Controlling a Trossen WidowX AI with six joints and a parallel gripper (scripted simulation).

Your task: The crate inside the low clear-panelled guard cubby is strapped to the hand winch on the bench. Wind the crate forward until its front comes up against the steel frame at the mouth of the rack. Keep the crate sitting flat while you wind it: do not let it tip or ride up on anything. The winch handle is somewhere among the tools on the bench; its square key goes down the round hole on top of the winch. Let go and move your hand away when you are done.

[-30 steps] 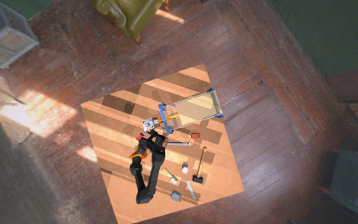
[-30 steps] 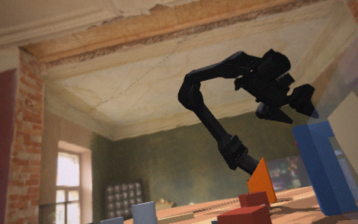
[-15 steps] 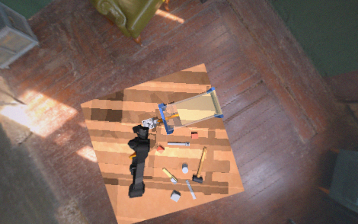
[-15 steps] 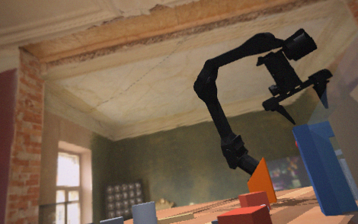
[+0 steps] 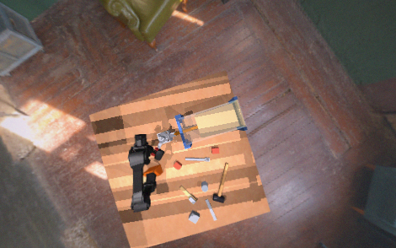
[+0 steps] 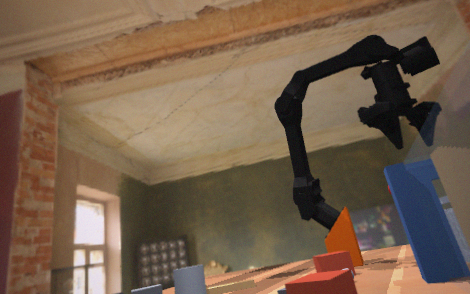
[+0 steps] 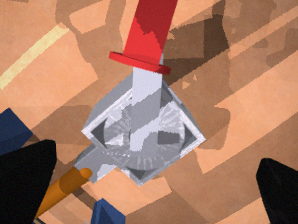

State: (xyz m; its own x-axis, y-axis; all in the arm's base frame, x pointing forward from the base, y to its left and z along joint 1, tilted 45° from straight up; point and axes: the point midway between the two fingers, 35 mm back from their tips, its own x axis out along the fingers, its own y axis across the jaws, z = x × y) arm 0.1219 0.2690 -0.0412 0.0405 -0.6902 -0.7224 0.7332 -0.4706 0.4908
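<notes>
Right now the winch handle is 10 mm behind my gripper tip, 10 mm to the right of it and 110 mm below it. The rest, counted from my gripper tip: grey hand winch: 20 mm ahead, 30 mm to the left, 190 mm below; then red knob: 30 mm behind, 40 mm to the right, 90 mm below; then clear-panelled guard cubby: 440 mm ahead, 60 mm to the left, 110 mm below.
</notes>
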